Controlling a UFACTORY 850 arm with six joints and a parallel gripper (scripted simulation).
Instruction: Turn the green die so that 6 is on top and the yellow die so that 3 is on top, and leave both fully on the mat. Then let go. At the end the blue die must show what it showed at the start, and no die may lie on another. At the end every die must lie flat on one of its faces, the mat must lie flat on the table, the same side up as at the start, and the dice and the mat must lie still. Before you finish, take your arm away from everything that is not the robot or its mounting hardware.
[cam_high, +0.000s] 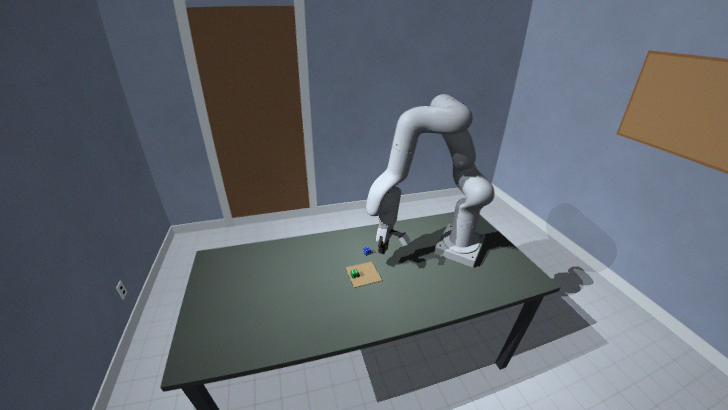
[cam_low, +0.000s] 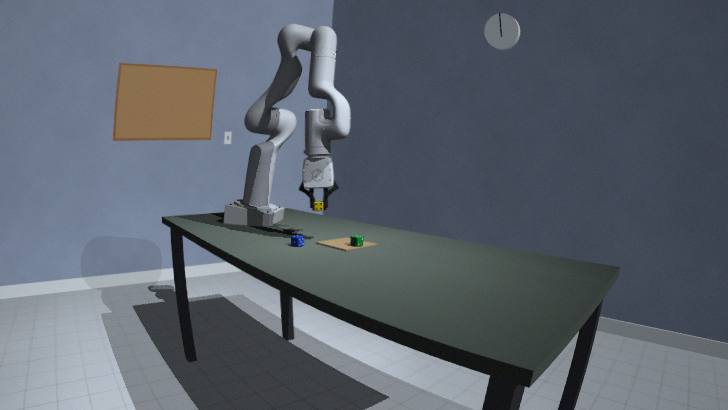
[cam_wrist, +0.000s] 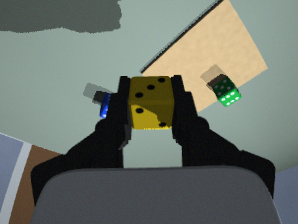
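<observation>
The tan mat lies 11 cm ahead of my hand, 1 cm to the left of it and 12 cm below it. From my hand the other things lie so: green die (16 cm ahead, 10 cm below); then yellow die (1 cm below); then blue die (2 cm ahead, 12 cm to the right, 11 cm below).
</observation>
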